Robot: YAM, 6 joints.
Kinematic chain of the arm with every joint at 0, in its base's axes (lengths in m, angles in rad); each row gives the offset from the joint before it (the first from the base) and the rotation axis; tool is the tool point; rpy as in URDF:
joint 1: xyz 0 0 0.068 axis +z
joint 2: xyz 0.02 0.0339 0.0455 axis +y
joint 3: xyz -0.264 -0.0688 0 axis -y
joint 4: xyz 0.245 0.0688 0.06 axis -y
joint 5: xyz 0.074 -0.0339 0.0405 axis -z
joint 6: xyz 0.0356 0 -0.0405 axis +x
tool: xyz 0 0 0 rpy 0 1.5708 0
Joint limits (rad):
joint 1: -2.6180..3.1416
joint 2: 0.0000..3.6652
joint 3: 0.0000..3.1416
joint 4: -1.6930..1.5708
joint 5: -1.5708..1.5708
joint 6: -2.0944..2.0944
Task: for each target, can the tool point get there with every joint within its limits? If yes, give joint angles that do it. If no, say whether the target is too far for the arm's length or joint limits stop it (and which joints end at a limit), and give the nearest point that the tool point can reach.
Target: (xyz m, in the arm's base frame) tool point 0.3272 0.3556 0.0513
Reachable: yes | joints 0.7572 2.4967 1.4556 0.5565 -1.2466 0.5163
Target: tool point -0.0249 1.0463 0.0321
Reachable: no: too far | nearest point -0.0153 0.6437 0.0640 | short by 0.404 m
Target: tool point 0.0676 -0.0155 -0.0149
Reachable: yes | joints -0.7051 2.7440 0.4707 -0.8136 -1.1197 -1.2139
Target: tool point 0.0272 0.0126 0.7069
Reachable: yes | joints 1.8820 1.2786 2.4516 0.1816 0.9870 -1.4138
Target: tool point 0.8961 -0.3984 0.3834
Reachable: no: too far | nearest point 0.5688 -0.2529 0.2828 | short by 0.372 m
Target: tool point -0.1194 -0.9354 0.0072
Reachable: no: too far | nearest point -0.0813 -0.6366 0.0419 | short by 0.303 m
